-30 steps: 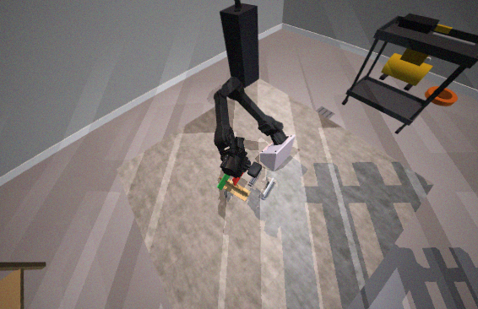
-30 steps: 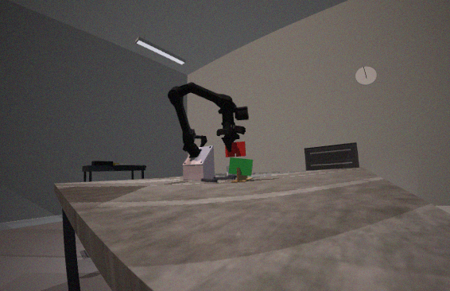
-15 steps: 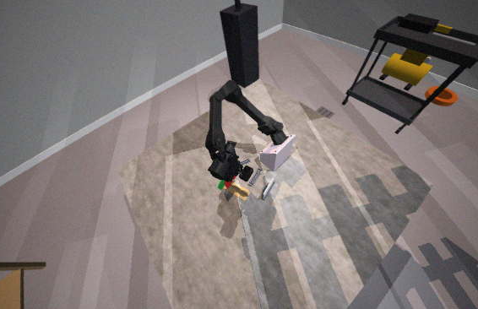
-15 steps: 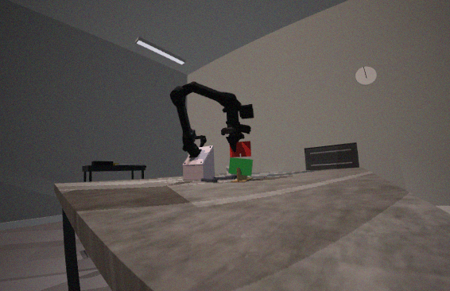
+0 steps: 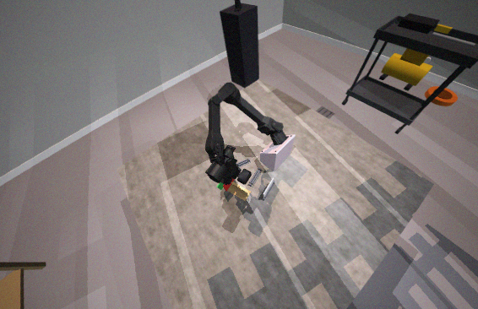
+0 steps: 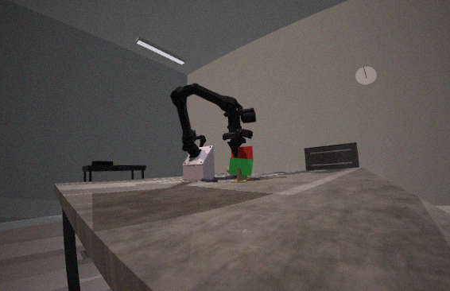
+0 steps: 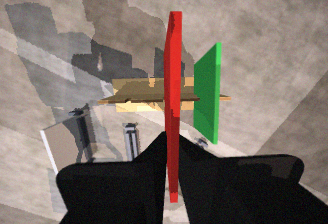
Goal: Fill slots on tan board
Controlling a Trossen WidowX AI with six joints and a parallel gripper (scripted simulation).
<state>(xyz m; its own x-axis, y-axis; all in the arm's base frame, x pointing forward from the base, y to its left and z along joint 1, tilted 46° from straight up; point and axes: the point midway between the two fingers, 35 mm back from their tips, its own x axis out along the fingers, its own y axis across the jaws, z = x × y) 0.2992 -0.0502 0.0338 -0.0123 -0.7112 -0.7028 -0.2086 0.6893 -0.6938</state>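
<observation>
The tan board lies 2 cm ahead of my gripper tip, 1 cm to the left of it and 8 cm below it. Round my gripper tip: green board 4 cm ahead, 4 cm to the right, 5 cm below; grey-white board 9 cm behind, 15 cm to the left, 8 cm below; red board 3 cm ahead, 1 cm to the left.
</observation>
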